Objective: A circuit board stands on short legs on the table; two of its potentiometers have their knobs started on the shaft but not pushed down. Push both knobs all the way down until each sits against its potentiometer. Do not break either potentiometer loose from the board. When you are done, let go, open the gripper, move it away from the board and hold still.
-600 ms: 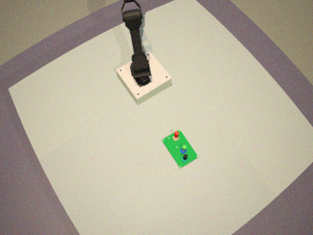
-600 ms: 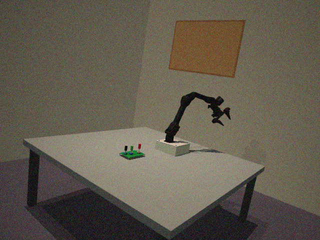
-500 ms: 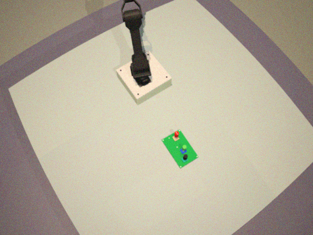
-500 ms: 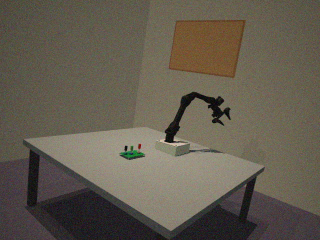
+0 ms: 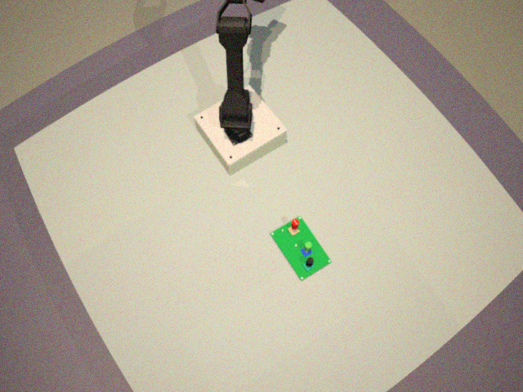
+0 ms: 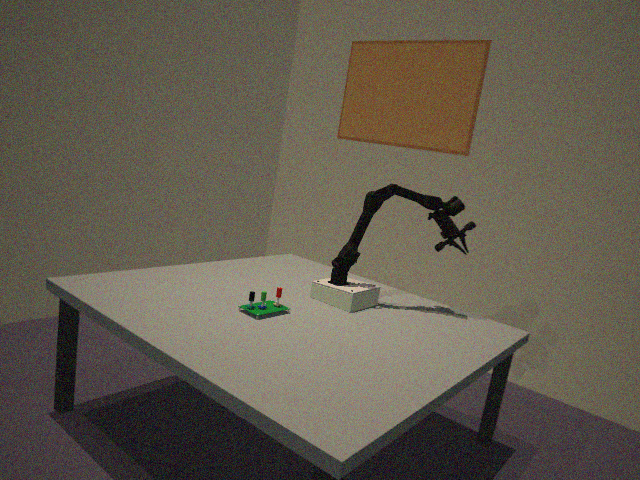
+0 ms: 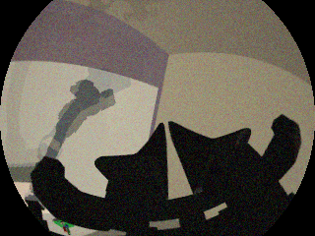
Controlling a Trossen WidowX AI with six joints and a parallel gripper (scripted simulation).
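My gripper tip is now 71 cm short of the red knob, 33 cm to the left of it and 19 cm above it.
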